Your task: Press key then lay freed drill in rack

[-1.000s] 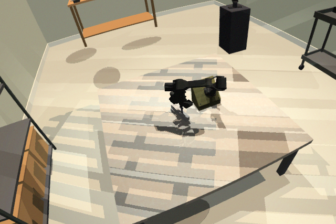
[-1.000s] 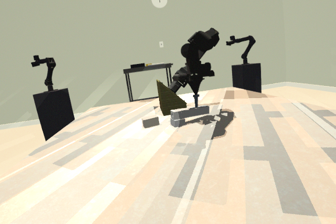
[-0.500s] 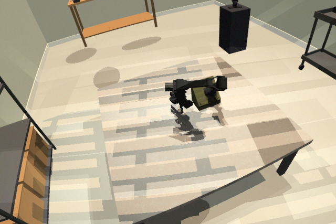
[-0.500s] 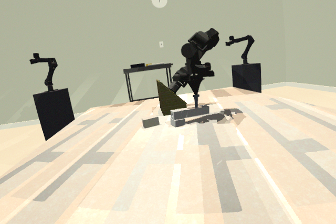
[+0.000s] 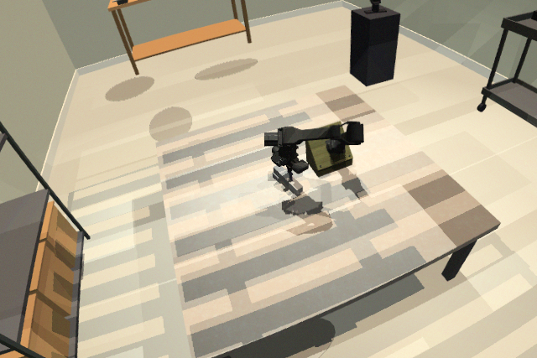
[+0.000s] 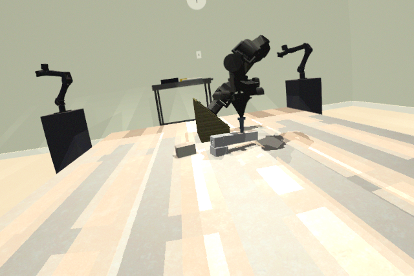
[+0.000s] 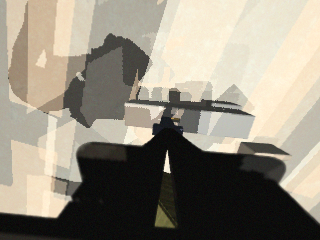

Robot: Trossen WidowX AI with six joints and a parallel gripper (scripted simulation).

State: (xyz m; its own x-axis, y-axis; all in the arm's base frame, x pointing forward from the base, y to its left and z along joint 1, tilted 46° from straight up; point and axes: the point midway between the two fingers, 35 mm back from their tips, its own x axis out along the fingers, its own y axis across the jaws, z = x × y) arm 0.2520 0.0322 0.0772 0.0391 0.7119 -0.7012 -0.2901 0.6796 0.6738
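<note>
Right now my gripper tip is 30 mm above the dark blue t-shaped piece. Round my gripper tip: grey housing block 10 mm ahead, 40 mm to the right, 80 mm below; grey rack 20 mm behind, 220 mm to the right, 100 mm below; drill 10 mm ahead, 60 mm to the right, 70 mm below.
</note>
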